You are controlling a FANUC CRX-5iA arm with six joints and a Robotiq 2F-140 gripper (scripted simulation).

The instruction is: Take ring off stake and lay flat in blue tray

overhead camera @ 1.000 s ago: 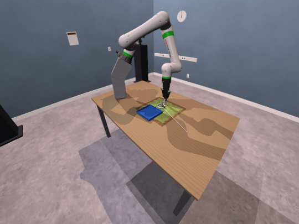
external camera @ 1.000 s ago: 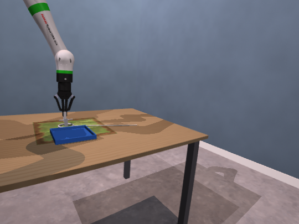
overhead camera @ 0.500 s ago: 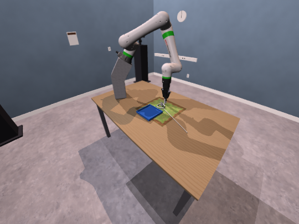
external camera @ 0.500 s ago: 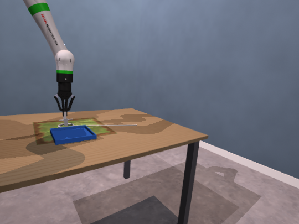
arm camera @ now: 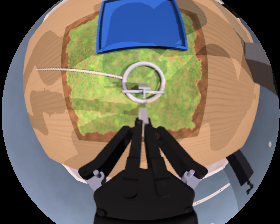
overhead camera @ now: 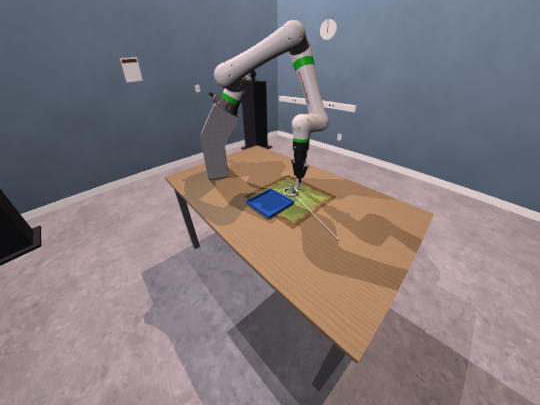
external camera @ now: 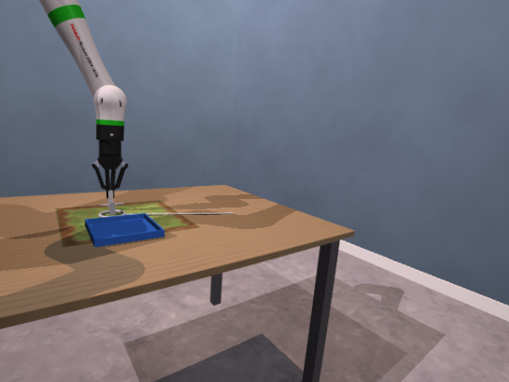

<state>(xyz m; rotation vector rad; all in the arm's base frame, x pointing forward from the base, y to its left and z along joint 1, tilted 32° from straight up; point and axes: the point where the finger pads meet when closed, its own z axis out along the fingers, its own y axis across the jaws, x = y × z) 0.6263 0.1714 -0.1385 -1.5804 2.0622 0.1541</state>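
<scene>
My gripper is now 10 mm past the short grey stake, 50 mm to the left of it and 20 mm above it. The rest, counted from my hand: blue tray: 30 mm behind, 240 mm to the right, 40 mm below; green mat: 10 mm ahead, 100 mm to the right, 60 mm below.
</scene>
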